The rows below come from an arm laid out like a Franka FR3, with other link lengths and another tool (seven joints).
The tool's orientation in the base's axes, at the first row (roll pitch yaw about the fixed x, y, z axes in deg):
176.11 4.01 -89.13
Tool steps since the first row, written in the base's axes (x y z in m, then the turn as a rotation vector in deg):
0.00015 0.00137 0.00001 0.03 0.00 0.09
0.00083 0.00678 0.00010 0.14 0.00 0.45
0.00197 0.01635 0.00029 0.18 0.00 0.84
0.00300 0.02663 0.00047 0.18 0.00 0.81
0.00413 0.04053 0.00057 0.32 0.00 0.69
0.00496 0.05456 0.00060 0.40 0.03 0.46
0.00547 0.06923 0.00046 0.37 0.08 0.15
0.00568 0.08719 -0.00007 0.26 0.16 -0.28
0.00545 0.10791 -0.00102 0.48 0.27 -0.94
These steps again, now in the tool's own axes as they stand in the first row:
-0.00136 -0.00018 0.00007 -0.01 -0.02 -0.09
-0.00676 -0.00096 0.00031 -0.03 -0.11 -0.46
-0.01630 -0.00227 0.00070 -0.06 -0.12 -0.85
-0.02655 -0.00349 0.00116 -0.05 -0.12 -0.82
-0.04040 -0.00489 0.00193 -0.04 -0.27 -0.71
-0.05439 -0.00599 0.00281 -0.06 -0.37 -0.48
-0.06900 -0.00680 0.00392 -0.08 -0.36 -0.17
-0.08688 -0.00741 0.00567 -0.14 -0.28 0.27
-0.10748 -0.00765 0.00806 -0.20 -0.55 0.92

